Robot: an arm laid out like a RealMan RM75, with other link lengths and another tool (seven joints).
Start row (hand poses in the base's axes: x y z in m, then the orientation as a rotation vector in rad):
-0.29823 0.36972 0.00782 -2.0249 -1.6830 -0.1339
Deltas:
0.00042 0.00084 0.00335 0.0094 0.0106 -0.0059
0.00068 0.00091 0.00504 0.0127 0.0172 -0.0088
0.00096 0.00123 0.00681 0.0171 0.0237 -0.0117
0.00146 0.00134 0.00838 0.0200 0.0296 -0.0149
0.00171 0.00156 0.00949 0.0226 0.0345 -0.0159
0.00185 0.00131 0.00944 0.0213 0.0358 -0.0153
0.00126 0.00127 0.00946 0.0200 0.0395 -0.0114
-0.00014 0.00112 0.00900 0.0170 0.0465 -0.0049
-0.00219 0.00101 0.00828 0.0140 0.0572 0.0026
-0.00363 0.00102 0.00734 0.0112 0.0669 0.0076
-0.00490 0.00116 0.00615 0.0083 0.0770 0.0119
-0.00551 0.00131 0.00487 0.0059 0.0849 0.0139
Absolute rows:
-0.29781 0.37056 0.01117 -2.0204 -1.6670 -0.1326
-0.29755 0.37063 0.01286 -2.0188 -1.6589 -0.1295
-0.29727 0.37095 0.01463 -2.0164 -1.6504 -0.1274
-0.29677 0.37106 0.01620 -2.0154 -1.6425 -0.1248
-0.29652 0.37128 0.01731 -2.0131 -1.6375 -0.1222
-0.29638 0.37103 0.01726 -2.0132 -1.6378 -0.1196
-0.29697 0.37099 0.01728 -2.0098 -1.6399 -0.1135
-0.29837 0.37084 0.01682 -2.0045 -1.6432 -0.1017
-0.30042 0.37073 0.01610 -1.9974 -1.6451 -0.0858
-0.30186 0.37074 0.01516 -1.9924 -1.6451 -0.0720
-0.30313 0.37088 0.01397 -1.9880 -1.6441 -0.0580
-0.30374 0.37103 0.01269 -1.9858 -1.6421 -0.0474

